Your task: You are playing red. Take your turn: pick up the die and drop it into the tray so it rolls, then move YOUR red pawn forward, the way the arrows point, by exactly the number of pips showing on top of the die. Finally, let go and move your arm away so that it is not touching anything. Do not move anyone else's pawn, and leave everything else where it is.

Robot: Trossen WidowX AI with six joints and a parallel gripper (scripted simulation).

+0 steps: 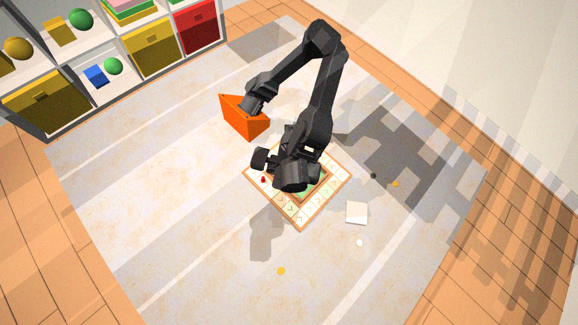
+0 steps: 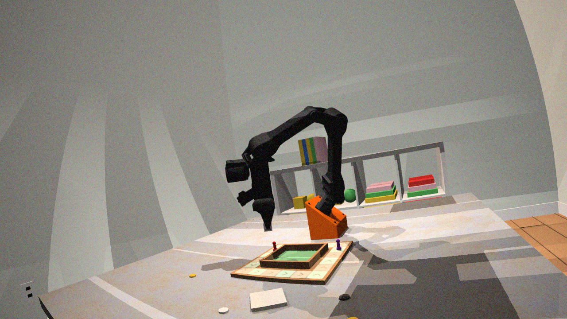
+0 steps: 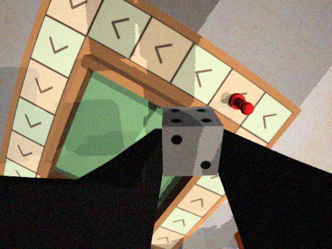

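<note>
Now: the red pawn 80 mm below my gripper tip, 60 mm behind it and 20 mm to the right of it. Also, from my gripper tip: white die: right at my gripper tip; purple pawn: 210 mm to the left, 80 mm below, 30 mm behind; green tray: 100 mm below, 80 mm to the left, 20 mm ahead.
</note>
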